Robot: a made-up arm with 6 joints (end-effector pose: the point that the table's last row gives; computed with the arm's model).
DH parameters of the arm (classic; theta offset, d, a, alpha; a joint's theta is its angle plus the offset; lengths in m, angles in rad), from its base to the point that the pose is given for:
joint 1: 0 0.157 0 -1.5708
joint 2: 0.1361 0 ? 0
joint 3: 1.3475 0 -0.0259 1.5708
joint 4: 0 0.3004 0 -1.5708
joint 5: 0 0 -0.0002 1.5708
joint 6: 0 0.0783 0 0
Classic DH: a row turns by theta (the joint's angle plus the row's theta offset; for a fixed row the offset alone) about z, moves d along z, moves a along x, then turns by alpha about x.
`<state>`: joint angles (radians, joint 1 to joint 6).
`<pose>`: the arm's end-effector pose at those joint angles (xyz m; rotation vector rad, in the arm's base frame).
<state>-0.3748 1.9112 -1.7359 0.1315 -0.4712 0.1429</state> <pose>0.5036 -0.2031 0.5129 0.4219 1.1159 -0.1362</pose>
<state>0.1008 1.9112 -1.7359 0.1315 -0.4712 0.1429</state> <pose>0.5407 0.0500 0.5129 0.1475 1.1874 0.2816</pose>
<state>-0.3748 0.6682 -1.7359 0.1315 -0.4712 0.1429</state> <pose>-0.1526 0.0550 0.7857 0.0404 -0.0678 -0.1130</pose>
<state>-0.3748 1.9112 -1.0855 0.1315 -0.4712 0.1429</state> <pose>0.4486 -0.1815 0.2806 0.6149 1.7376 -0.1350</pose>
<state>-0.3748 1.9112 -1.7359 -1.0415 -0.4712 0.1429</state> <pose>0.5152 -0.1695 0.4956 -0.6640 1.3003 -0.7225</pose>
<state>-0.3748 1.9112 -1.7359 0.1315 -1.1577 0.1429</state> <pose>0.4692 -0.1947 0.5519 0.2553 0.4510 -0.2052</pose>
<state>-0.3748 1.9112 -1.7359 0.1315 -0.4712 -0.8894</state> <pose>0.5036 -0.2031 0.5129 -0.1937 1.2421 -1.0369</pose>
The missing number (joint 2, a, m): -0.3684
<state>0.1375 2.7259 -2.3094 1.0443 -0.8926 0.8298</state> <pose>0.7036 0.0440 0.1992 1.3822 0.5193 0.9832</pose>
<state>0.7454 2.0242 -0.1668 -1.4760 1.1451 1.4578</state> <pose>0.1639 0.0548 0.1331 -1.0851 2.2676 -1.6583</pose>
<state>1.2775 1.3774 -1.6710 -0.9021 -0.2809 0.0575</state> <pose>0.0740 0.3045 0.7010 -0.9870 0.3311 0.5224</pose>
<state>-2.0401 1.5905 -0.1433 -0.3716 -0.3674 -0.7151</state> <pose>-0.0751 -0.1709 0.1667 1.3081 2.5787 -0.8200</pose>
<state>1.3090 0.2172 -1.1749 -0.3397 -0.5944 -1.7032</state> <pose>-0.0713 -0.2093 0.6341 0.0569 -0.1875 -0.6808</pose>
